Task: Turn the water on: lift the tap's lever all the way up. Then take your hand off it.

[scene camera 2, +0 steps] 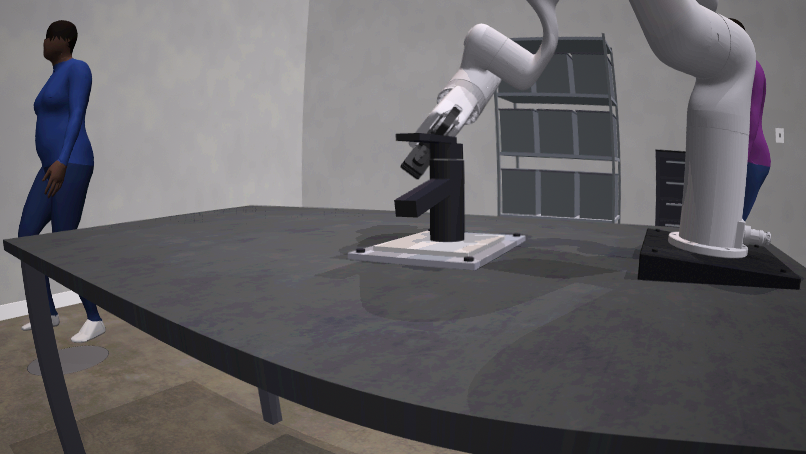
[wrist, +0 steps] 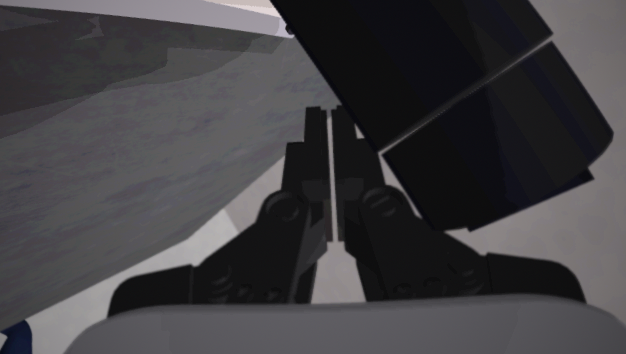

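Where they show: gripper, fingertip midpoint: (scene camera 2: pixel 410 170) (wrist: pixel 330 138); arm's base, origin of the base link: (scene camera 2: pixel 707 247).
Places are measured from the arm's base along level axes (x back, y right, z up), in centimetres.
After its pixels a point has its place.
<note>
The black tap (scene camera 2: pixel 447 197) {x -37.8, y -6.6, z 4.9 cm} (wrist: pixel 425 65) {x -39.2, y -2.2, z 9.2 cm} stands upright on a pale base plate (scene camera 2: pixel 417 262) {x -36.0, y -16.3, z -2.0 cm}, its spout pointing left in the scene view. Its flat lever (scene camera 2: pixel 410 137) {x -37.0, y -16.1, z 12.6 cm} lies about level on top of the tap. My gripper (scene camera 2: pixel 414 169) {x -43.5, y -7.0, z 8.4 cm} (wrist: pixel 330 138) {x -43.5, y -7.0, z 8.4 cm} is shut and empty. In the scene view its fingertips are lower than the lever and above the spout, and the lever covers part of the gripper. In the wrist view the tap body is close beside the right finger; whether they touch I cannot tell.
The tap's base plate is on the dark table (scene camera 2: pixel 253 293) {x -40.5, y -37.6, z -2.4 cm}. The arm's black mounting block (scene camera 2: pixel 705 273) {x -0.1, y -11.2, z -1.3 cm} is at the right. Behind the table are a shelf rack (scene camera 2: pixel 555 156), a dark drawer cabinet (scene camera 2: pixel 670 172), a person in blue (scene camera 2: pixel 64 112) and a person in magenta (scene camera 2: pixel 760 124).
</note>
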